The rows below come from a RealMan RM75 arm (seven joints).
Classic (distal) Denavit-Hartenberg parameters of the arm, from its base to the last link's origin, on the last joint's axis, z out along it. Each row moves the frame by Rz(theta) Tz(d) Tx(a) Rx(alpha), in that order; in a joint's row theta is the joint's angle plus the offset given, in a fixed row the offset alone. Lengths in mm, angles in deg.
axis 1: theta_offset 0, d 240.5, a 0, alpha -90
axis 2: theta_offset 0, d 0, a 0, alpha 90
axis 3: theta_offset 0, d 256, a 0, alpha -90
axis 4: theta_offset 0, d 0, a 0, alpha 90
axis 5: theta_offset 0, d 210, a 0, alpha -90
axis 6: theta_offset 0, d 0, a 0, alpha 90
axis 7: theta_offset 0, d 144, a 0, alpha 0
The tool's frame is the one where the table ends.
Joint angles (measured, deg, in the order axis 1, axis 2, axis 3, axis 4, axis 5, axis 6, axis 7), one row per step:
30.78, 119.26, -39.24, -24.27, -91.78, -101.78, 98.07
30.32, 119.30, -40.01, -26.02, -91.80, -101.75, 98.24
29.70, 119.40, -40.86, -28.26, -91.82, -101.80, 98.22
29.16, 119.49, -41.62, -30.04, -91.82, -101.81, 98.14
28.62, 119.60, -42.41, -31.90, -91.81, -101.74, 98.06
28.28, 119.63, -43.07, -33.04, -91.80, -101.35, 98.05
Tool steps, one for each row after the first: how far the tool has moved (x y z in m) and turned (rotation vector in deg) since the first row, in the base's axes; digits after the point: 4 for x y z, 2 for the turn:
0.0001, 0.0000, 0.0024, 0.42, -1.16, 0.78
0.0000, -0.0003, 0.0054, 1.18, -2.57, 1.89
-0.0001, -0.0008, 0.0076, 1.78, -3.72, 2.80
-0.0005, -0.0012, 0.0096, 2.43, -4.92, 3.72
-0.0004, -0.0009, 0.0105, 2.81, -5.89, 4.08

